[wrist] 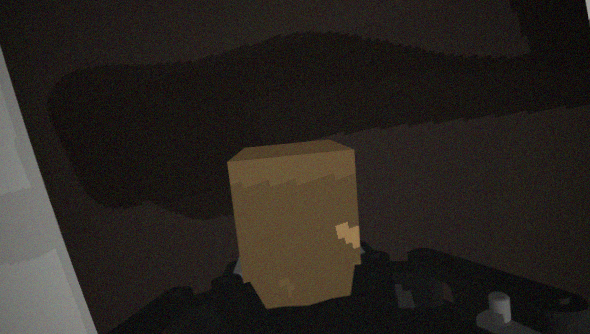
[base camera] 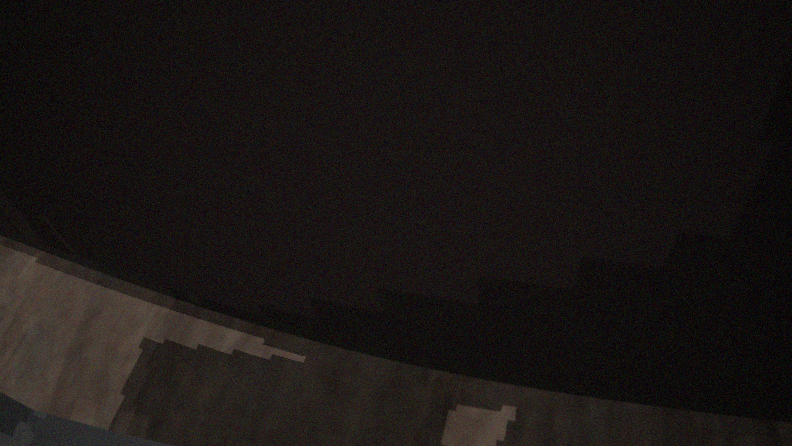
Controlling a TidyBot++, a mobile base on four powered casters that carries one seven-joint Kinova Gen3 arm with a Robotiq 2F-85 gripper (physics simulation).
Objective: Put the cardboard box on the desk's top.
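Places are measured from the arm's base along level axes (x down, y back, z left), in metres.
Where they show: gripper, between the fingertips: (wrist: 298,259).
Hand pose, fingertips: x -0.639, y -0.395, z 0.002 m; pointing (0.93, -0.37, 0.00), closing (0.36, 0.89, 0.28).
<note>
After its pixels a point has its place.
The cardboard box (wrist: 295,215) {x -0.686, y -0.365, z -0.032 m} is a plain tan block in the lower middle of the wrist view. My gripper (wrist: 298,259) {x -0.639, y -0.395, z 0.002 m} is shut on it, with a dark finger at each side of its lower part; the box hides most of the fingertips. Behind the box lies a broad dark brown surface (wrist: 465,185) {x -0.513, y -0.288, z 0.032 m} with a large shadow across it. It may be the desk's top, but the picture is too dark to tell, and I cannot tell how far the box is from it. The box and the gripper do not show in the base view.
A pale grey surface (wrist: 30,225) {x -0.515, y -0.824, z -0.114 m} lies beyond the dark surface's straight left edge in the wrist view. In the base view a very dark expanse (base camera: 387,166) {x 0.133, y -0.202, z 0.006 m} fills most of the picture, above a brown wood-like strip (base camera: 72,315) with patches of light and shadow.
</note>
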